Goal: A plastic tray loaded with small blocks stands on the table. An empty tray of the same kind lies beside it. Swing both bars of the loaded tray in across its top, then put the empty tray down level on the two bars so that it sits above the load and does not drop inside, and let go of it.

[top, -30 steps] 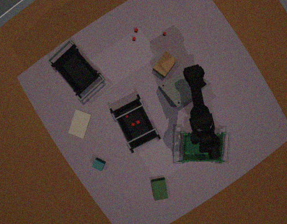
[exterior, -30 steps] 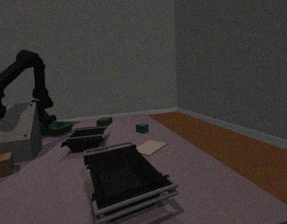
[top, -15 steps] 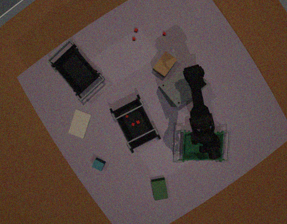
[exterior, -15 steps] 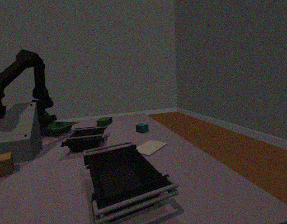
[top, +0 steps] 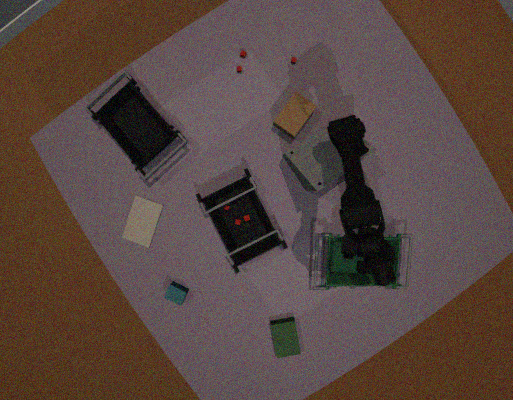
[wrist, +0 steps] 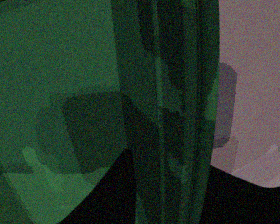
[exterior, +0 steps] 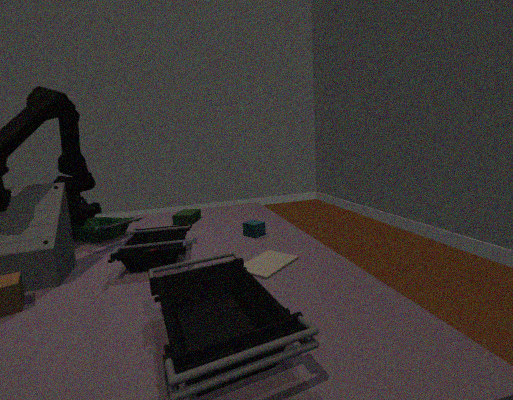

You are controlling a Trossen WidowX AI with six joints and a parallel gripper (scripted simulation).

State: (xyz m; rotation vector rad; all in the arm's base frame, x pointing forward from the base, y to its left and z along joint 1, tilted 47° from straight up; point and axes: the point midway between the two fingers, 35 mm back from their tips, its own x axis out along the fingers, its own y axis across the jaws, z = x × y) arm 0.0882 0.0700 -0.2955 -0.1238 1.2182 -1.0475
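Right now the green tray is 5 cm to the left of my gripper tip, 4 cm ahead of it and 3 cm above it. The rest, counted from my gripper tip: teal cube 59 cm ahead, 20 cm to the right; then tan box 45 cm to the right, 5 cm behind, 1 cm above; then green block 39 cm ahead, 13 cm to the left.
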